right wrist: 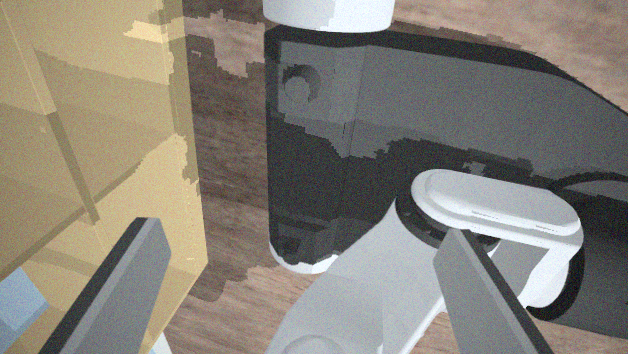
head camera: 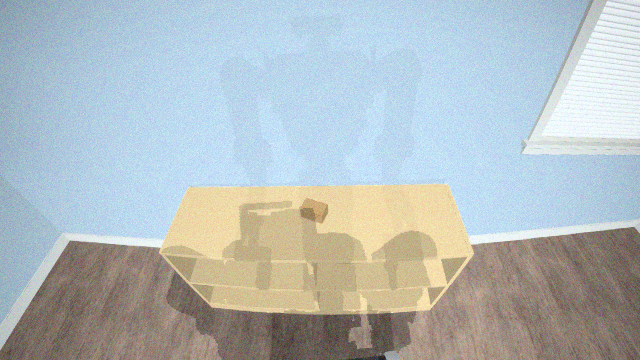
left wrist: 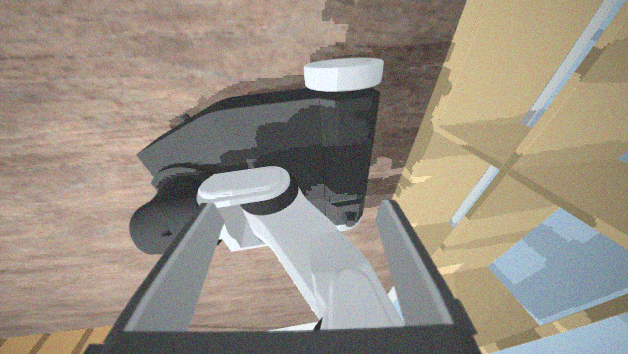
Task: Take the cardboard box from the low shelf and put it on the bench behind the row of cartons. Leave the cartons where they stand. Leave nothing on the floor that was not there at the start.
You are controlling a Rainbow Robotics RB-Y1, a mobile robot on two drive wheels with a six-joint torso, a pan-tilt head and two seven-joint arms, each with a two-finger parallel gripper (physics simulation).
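Frame: origin at the robot's base, x right, y back, z down, level; centimetres.
Where they show: left gripper, fingertip midpoint: (left wrist: 299, 210); right gripper, fingertip midpoint: (right wrist: 306, 241).
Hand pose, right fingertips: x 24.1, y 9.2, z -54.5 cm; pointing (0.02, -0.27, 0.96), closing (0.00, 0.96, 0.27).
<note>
After its pixels a point has its place.
The small brown cardboard box (head camera: 315, 210) @[x -2.4, y -53.9, z -66.1 cm] lies on the top board of the low wooden shelf (head camera: 390, 200) @[x 28.6, y -60.0, z -61.1 cm] (left wrist: 480, 75) @[x -22.0, y -44.6, z -8.0 cm] (right wrist: 175, 200) @[x -27.8, y -40.4, z -8.0 cm], near the middle and turned at an angle. A shadow falls across part of the box. My left gripper (left wrist: 299, 210) @[x -25.4, y 14.7, z -53.7 cm] is open, with no object between its fingers. My right gripper (right wrist: 306, 241) @[x 24.1, y 9.2, z -54.5 cm] is also open and empty. Neither gripper shows in the head view, and the box does not show in the wrist views. Part of a row of orange-brown blocks (left wrist: 62, 341) @[x 141.6, y 231.5, z -7.5 cm], perhaps the cartons, shows at the lower left of the left wrist view. The bench cannot be made out.
The shelf stands against the blue wall (head camera: 150, 100) @[x -64.0, y -80.1, z -106.6 cm], with open compartments facing me. My dark base (left wrist: 320, 130) @[x -14.4, y 7.7, z -17.0 cm] (right wrist: 425, 100) @[x 16.2, y 17.2, z -16.9 cm] is close in front of it, with a narrow strip of floor between. A window (head camera: 595, 90) @[x 117.3, y -66.6, z -109.6 cm] is at the right.
</note>
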